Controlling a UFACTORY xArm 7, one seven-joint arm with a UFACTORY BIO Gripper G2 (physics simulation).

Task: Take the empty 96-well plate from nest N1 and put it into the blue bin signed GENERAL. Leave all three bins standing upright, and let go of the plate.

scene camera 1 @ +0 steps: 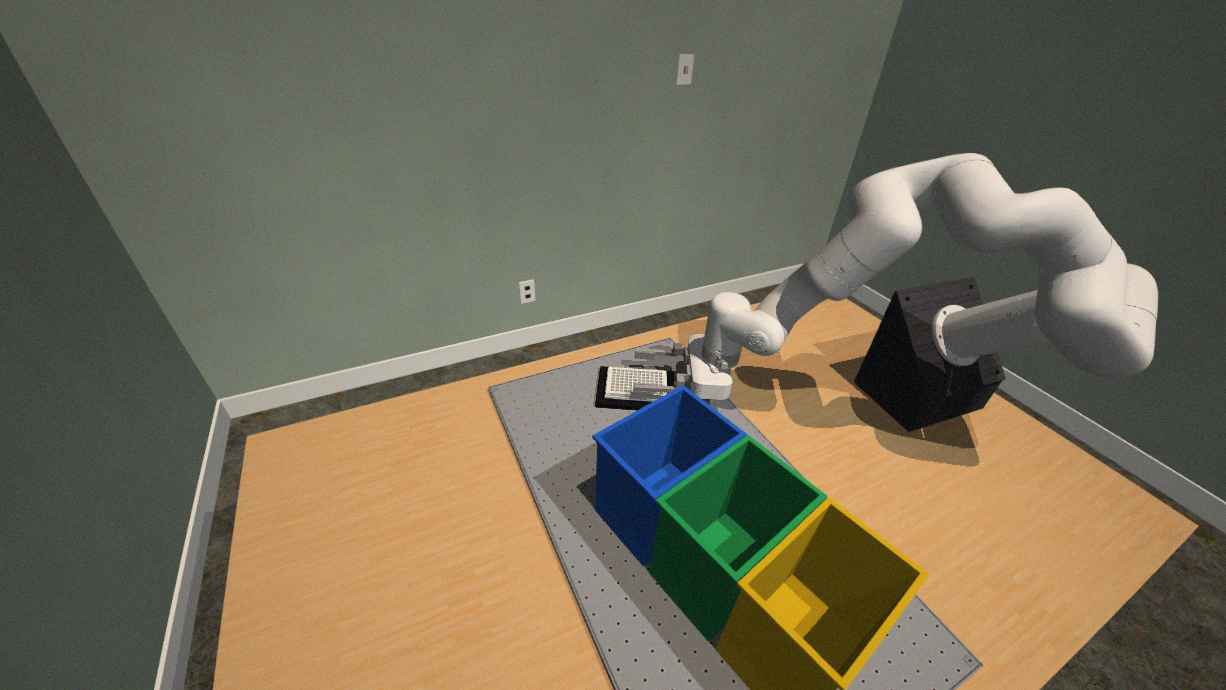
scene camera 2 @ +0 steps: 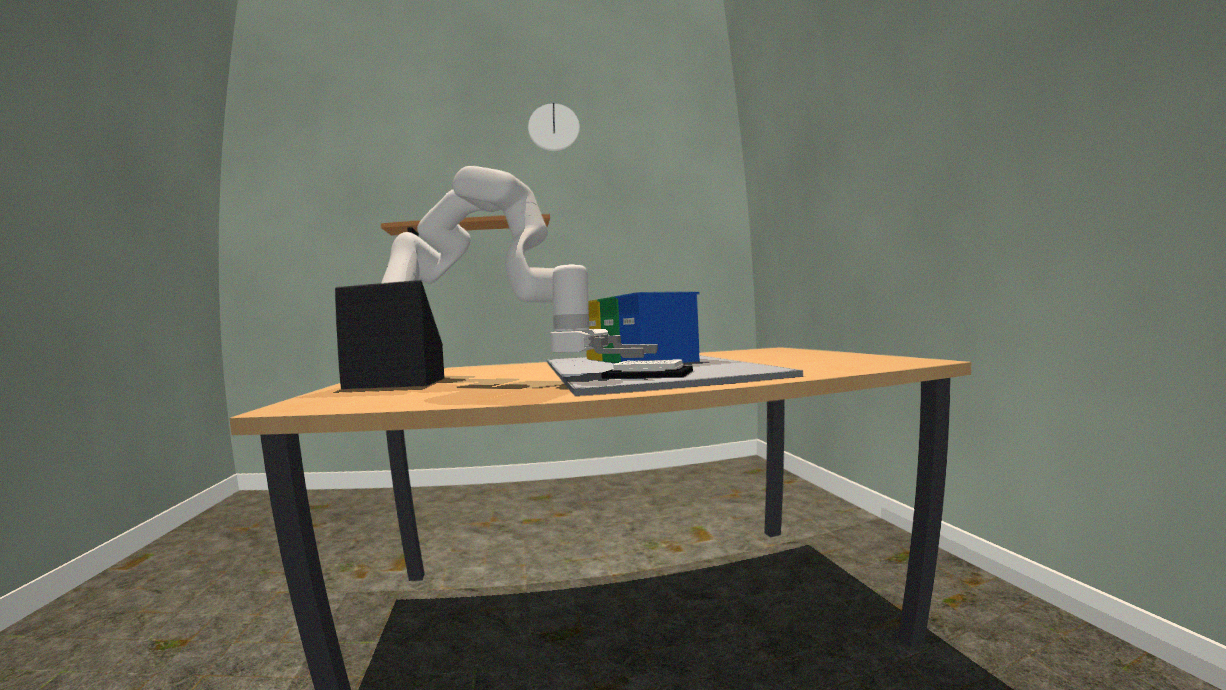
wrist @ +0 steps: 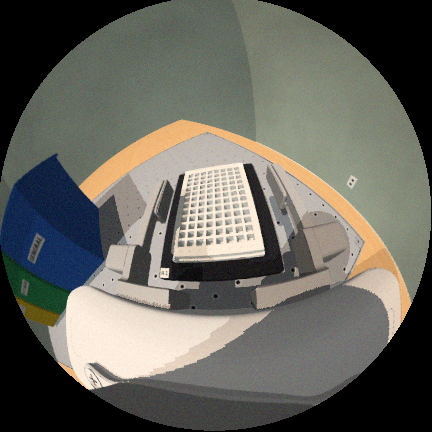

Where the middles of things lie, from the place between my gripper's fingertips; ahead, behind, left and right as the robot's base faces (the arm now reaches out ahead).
My gripper is now 3 cm above the white 96-well plate point(scene camera 1: 620, 381) and 1 cm to the right of it. Also, from my hand: blue bin point(scene camera 1: 639, 458) 29 cm to the left, 5 cm ahead, 4 cm above; green bin point(scene camera 1: 714, 527) 42 cm to the left, 4 cm above; black nest point(scene camera 1: 617, 403) 4 cm below, 1 cm to the left.
